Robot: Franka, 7 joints.
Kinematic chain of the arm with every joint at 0, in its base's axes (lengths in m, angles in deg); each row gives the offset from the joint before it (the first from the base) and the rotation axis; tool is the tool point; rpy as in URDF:
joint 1: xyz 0 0 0.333 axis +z
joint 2: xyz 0 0 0 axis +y
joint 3: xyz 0 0 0.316 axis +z
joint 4: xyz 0.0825 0 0 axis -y
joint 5: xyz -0.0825 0 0.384 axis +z
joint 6: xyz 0 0 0 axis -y
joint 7: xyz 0.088 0 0 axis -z
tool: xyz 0 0 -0.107 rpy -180 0 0
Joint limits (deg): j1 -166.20..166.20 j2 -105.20..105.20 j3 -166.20..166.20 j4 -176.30..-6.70 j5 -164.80..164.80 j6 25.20..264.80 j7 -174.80..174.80
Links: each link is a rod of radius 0.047 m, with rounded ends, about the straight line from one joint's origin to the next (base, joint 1, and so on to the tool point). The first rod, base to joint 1, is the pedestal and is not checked.
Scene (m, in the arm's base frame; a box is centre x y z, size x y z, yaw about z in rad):
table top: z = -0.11
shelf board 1: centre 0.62 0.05 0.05 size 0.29 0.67 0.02 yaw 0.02
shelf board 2: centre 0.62 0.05 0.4 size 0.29 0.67 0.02 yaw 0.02
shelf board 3: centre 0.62 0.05 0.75 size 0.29 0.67 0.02 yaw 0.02
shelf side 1: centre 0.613 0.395 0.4 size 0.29 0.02 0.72 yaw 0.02
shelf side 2: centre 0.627 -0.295 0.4 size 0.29 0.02 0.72 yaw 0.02
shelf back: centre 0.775 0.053 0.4 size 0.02 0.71 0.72 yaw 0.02
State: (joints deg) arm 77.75 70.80 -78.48 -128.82 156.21 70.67 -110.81
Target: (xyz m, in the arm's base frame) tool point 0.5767 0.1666 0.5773
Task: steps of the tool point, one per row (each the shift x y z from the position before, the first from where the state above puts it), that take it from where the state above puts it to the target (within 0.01 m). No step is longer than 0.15 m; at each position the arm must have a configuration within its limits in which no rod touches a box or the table.
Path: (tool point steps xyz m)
1: -0.0743 0.0051 0.0039
2: -0.0797 -0.0015 -0.0005
3: -0.0838 -0.0084 -0.0035
4: 0.0318 0.0022 0.1027
5: -0.0074 0.0138 0.1147
6: -0.0513 0.0227 0.1118
7: 0.1034 0.0112 0.0006
8: 0.0949 0.0007 -0.0050
9: 0.0796 -0.0064 0.0044

